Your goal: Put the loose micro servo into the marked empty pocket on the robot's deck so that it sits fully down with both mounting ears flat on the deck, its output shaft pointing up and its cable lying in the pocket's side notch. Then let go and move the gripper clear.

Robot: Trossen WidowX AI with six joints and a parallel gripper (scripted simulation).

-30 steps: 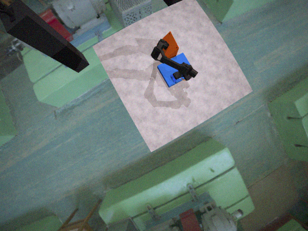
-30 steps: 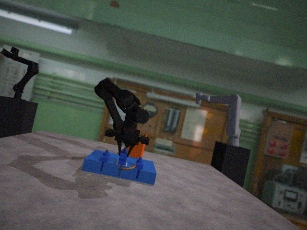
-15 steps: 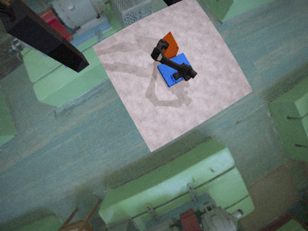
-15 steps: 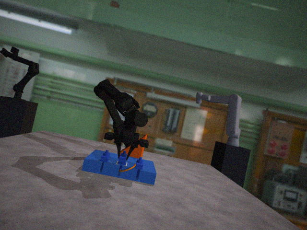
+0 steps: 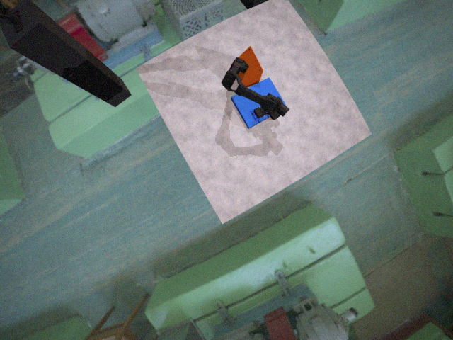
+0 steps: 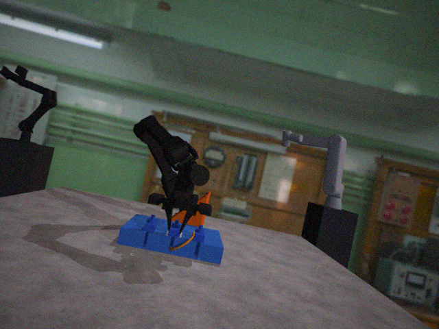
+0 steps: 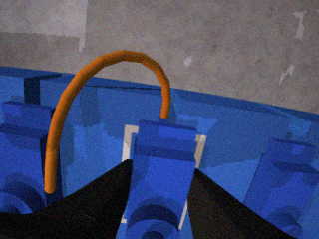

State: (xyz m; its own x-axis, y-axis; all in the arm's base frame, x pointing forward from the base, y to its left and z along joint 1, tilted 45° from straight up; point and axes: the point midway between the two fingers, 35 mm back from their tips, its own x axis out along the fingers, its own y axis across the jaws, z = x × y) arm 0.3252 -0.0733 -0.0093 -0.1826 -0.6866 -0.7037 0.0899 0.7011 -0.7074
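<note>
The blue robot deck lies 120 mm behind my gripper tip, 30 mm below it and 10 mm to the left of it.
</note>
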